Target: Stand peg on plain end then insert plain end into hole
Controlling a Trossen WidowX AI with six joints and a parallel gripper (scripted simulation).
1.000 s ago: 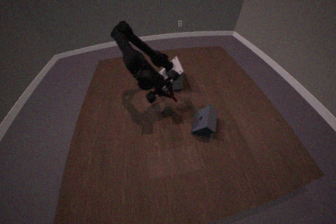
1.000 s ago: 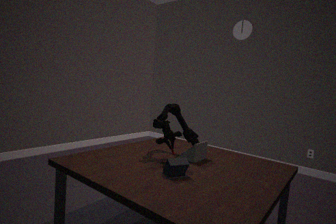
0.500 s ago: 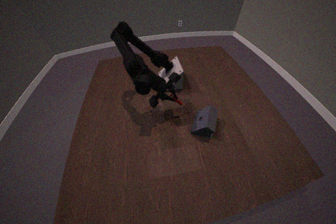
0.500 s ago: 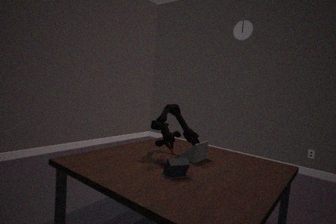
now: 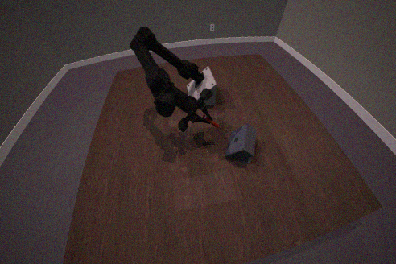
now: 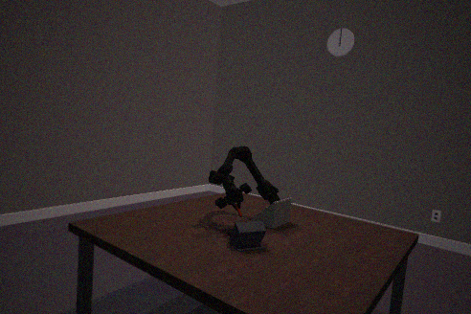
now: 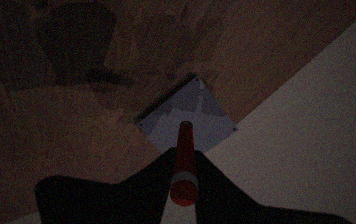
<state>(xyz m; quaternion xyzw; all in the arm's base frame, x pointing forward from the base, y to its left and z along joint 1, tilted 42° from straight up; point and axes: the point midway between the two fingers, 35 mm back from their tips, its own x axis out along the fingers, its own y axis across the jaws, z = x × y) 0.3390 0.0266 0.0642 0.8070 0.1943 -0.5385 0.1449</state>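
The grey sloped panel is 12 cm to the left of my gripper tip, 7 cm below it and 7 cm ahead of it. Round my gripper tip: red peg: 1 cm to the right, 1 cm behind, 1 cm above.
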